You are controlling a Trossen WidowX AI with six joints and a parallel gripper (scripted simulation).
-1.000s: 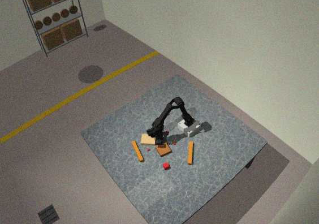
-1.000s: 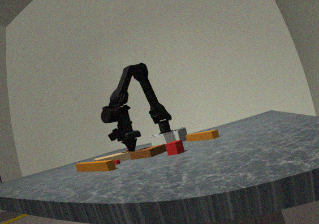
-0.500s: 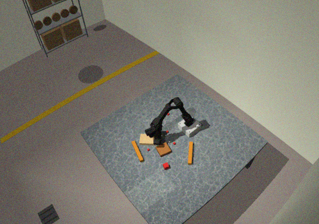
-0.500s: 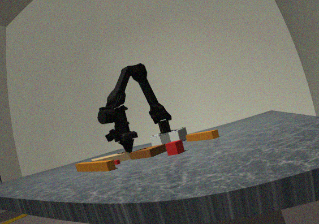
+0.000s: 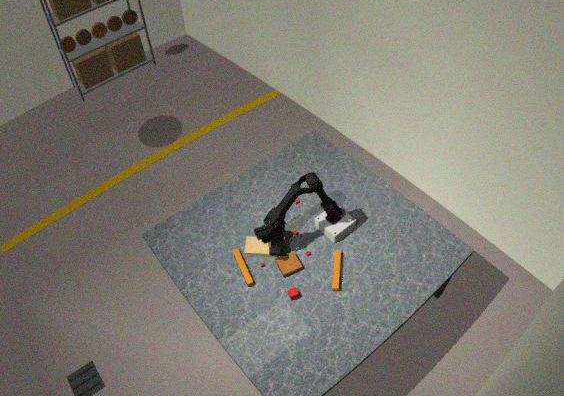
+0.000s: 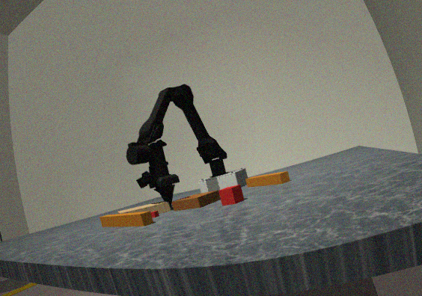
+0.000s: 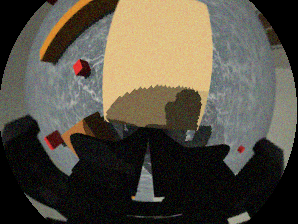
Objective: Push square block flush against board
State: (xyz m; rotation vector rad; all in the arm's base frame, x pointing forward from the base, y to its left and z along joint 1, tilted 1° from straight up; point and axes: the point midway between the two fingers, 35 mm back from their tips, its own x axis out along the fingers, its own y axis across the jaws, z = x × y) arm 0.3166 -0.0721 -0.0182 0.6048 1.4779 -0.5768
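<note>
Now: the square block 110 mm to the left of my gripper tip, 20 mm ahead of it and 10 mm above it. From my gripper tip the other things lie so: board (60 mm to the right, 60 mm ahead, 10 mm above); then red cube (260 mm to the left, 110 mm ahead, 10 mm above).
</note>
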